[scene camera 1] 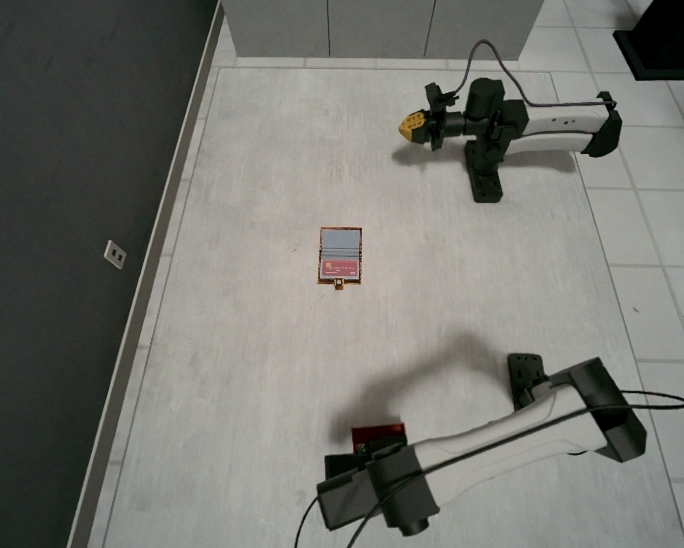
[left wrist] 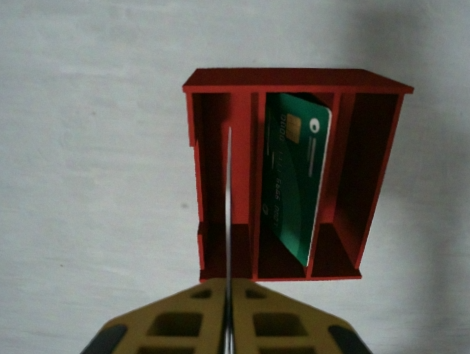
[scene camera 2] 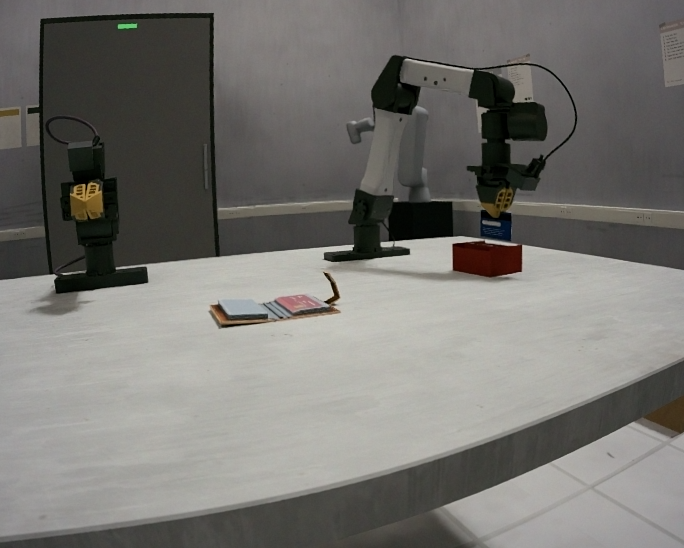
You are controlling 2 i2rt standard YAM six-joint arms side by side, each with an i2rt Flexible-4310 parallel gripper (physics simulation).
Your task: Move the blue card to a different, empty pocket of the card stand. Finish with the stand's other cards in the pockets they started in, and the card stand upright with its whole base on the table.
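Frame: origin at the left arm's base, x ahead, y left, z up, level; centimetres.
Seen in the pictures: left gripper, fingertip midpoint: [left wrist: 229,291] [scene camera 2: 496,217]; right gripper, fingertip midpoint: [scene camera 1: 398,129] [scene camera 2: 85,204]; left arm's base at its link origin: [scene camera 1: 530,401] [scene camera 2: 367,254]; right arm's base at its link origin: [scene camera 1: 482,169] [scene camera 2: 101,277].
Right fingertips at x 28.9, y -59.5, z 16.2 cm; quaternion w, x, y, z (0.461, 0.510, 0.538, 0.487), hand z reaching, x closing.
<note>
Pixels of each thing's top centre, then the offset from my right fingertips to it. "pt": a spot on its surface instead. Level surfaces: height alone.
- blue card at its top centre: [left wrist: 229,335] [scene camera 2: 495,210] dx +2.6, dy +72.8, dz -5.1 cm
- green card at its top centre: [left wrist: 294,201] dx +3.3, dy +70.0, dz -11.5 cm
- open wallet at a spot on its surface: [scene camera 2: 242,308] [scene camera 1: 334,237] pt dx +14.8, dy +21.7, dz -15.3 cm
- table at its surface level: dz -16.7 cm
The blue card [scene camera 2: 495,228] [left wrist: 228,200] hangs upright from my left gripper [scene camera 2: 497,214] [left wrist: 229,291], which is shut on it. The card shows edge-on in the left wrist view, over the left pocket of the stand; its lower edge is near the stand's top in scene camera 2. The red card stand [scene camera 1: 371,432] [scene camera 2: 485,261] [left wrist: 290,80] has three pockets facing up. A green card [left wrist: 295,165] leans in the middle pocket; the right pocket is empty. The left arm hides part of the stand in scene camera 1. My right gripper [scene camera 1: 401,130] [scene camera 2: 87,202] is shut and empty, far from the stand.
An open wallet [scene camera 1: 340,238] [scene camera 2: 242,308] with a pink card lies on the table [scene camera 1: 256,353] [scene camera 2: 342,399], between the two arms in scene camera 1. Its strap sticks up in scene camera 2. The left arm stretches over the stand.
</note>
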